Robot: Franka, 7 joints.
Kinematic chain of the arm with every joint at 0, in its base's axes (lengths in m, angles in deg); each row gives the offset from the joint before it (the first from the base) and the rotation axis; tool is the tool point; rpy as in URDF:
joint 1: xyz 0 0 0.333 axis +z
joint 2: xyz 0 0 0 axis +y
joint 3: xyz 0 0 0.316 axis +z
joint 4: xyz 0.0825 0 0 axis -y
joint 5: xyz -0.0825 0 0.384 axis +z
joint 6: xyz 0 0 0 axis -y
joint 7: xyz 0.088 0 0 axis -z
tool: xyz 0 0 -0.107 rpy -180 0 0
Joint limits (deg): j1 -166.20..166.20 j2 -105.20..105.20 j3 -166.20..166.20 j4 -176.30..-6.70 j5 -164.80..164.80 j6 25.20..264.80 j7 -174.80..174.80
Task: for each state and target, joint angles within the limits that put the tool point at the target. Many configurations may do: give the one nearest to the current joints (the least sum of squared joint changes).
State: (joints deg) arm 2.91 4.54 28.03 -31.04 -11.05 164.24 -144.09
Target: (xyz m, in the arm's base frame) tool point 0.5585 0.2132 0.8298
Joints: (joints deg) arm -1.91 3.53 23.51 -78.06 -11.54 151.63 -144.09
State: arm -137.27 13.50 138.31 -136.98 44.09 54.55 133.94
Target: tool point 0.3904 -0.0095 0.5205
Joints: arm -143.61 17.47 132.04 -123.22 46.86 58.03 133.94
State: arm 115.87 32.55 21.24 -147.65 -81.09 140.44 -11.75
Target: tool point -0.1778 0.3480 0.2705
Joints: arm 107.62 -9.08 12.21 -154.92 -80.48 133.95 -11.75
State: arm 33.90 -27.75 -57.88 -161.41 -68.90 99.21 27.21
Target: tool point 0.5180 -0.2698 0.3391
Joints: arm 23.22 20.11 -47.71 -118.47 -75.47 119.09 27.21
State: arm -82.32 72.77 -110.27 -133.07 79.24 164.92 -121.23
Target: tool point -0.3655 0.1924 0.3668
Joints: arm -99.44 63.56 -96.98 -152.56 80.08 157.51 -121.23
